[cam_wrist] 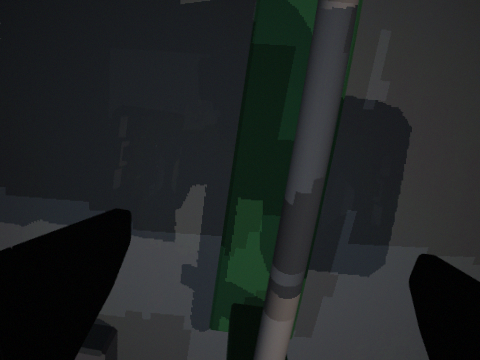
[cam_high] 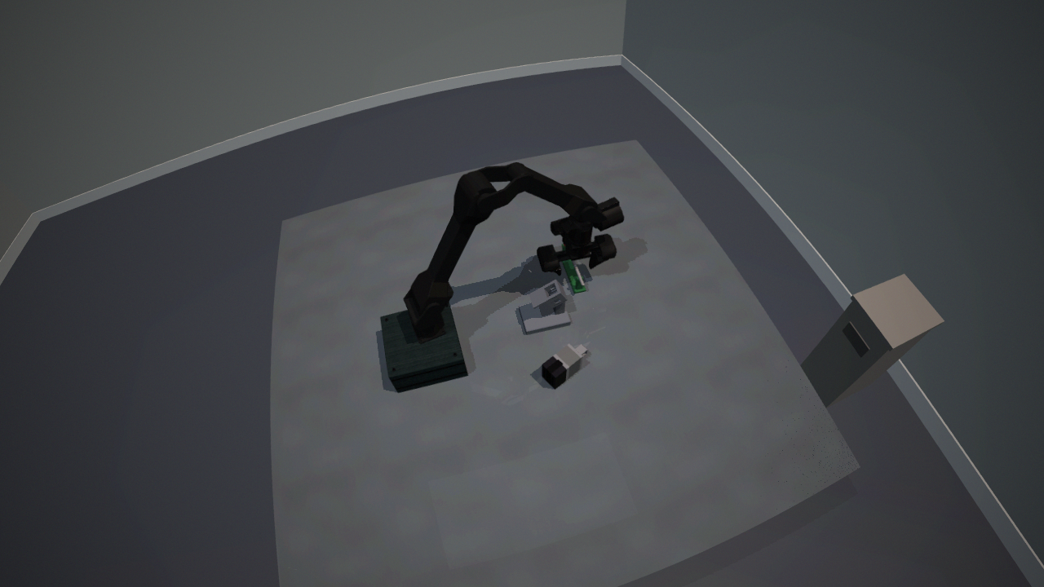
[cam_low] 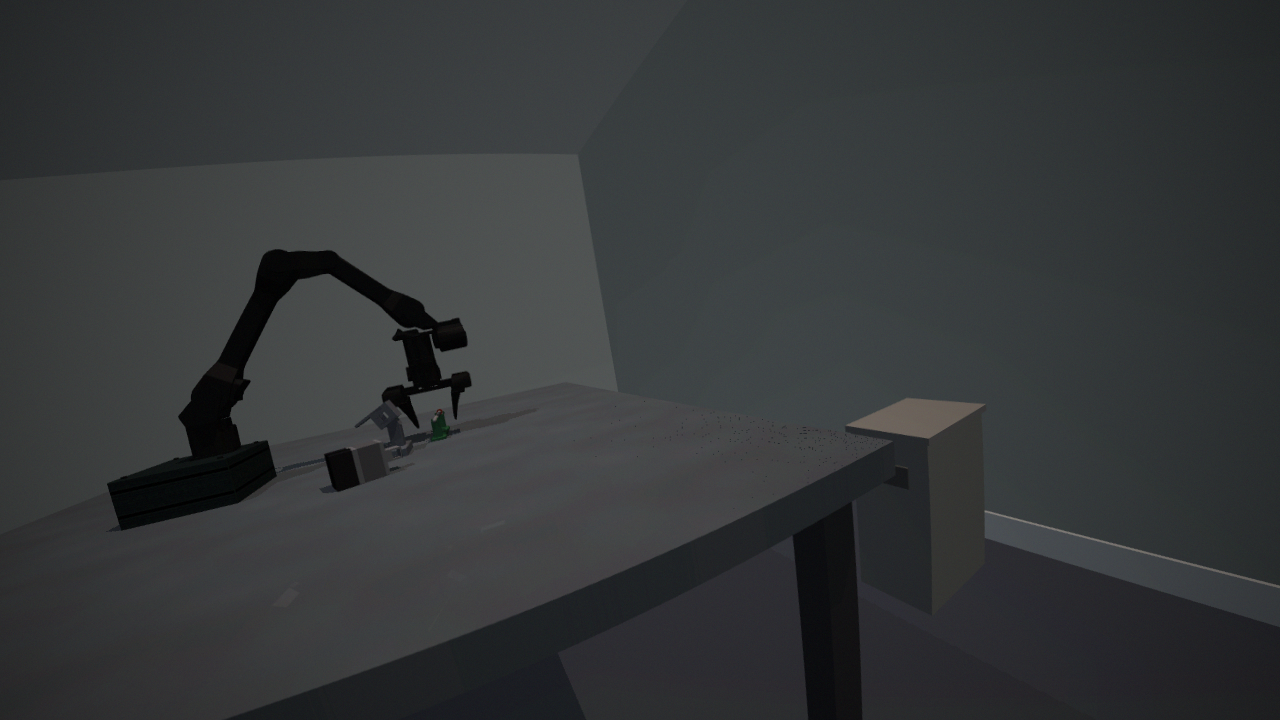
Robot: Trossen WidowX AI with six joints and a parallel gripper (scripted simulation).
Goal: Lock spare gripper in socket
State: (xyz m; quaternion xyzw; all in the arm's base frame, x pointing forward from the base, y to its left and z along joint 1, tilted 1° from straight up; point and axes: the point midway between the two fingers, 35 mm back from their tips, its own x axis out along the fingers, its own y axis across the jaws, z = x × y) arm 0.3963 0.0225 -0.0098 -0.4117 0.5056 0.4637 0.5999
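Now: gripper tip 20 mm to the right of the green pin rack, 10 mm short of it and 10 mm above it. Also, from my gripper tip: grey mount: 120 mm behind, 70 mm to the right, 20 mm above; then spare gripper: 220 mm to the right, 150 mm behind.
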